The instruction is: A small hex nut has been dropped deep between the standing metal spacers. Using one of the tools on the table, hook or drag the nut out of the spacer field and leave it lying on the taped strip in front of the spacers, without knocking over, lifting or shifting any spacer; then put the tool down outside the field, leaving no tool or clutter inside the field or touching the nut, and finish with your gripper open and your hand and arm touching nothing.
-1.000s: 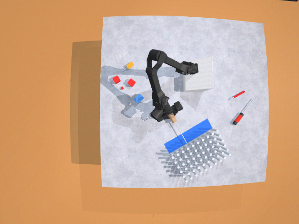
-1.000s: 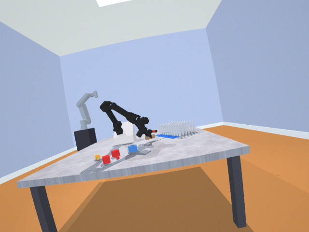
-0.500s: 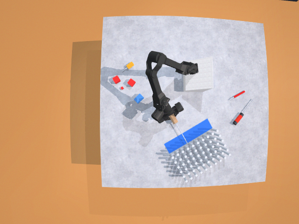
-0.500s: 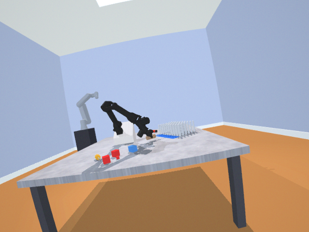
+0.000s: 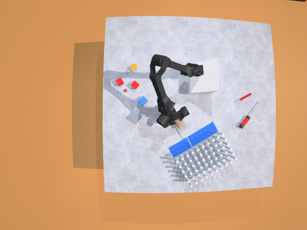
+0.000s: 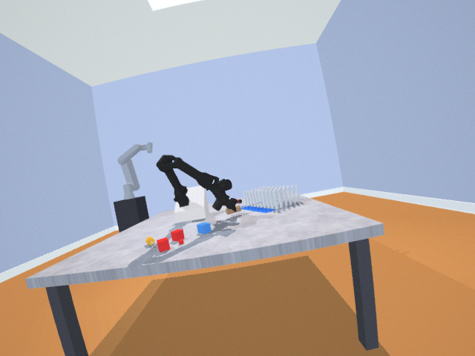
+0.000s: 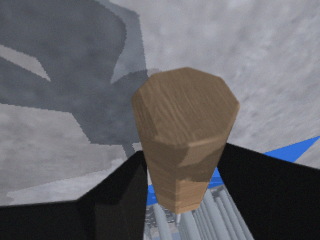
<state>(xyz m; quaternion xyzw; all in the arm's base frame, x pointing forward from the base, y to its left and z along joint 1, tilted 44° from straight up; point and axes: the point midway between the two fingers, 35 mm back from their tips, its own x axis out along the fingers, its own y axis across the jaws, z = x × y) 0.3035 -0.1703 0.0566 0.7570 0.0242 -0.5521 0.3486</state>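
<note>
Now: the blue taped strip 130 mm ahead of my gripper tip, 110 mm to the left of it and 30 mm below it. Also, from my gripper tip: hex nut (310 mm ahead, 150 mm to the left, 30 mm below); then blue cube (230 mm to the right, 160 mm behind, 10 mm below); then hook tool (90 mm ahead, 40 mm to the left).
</note>
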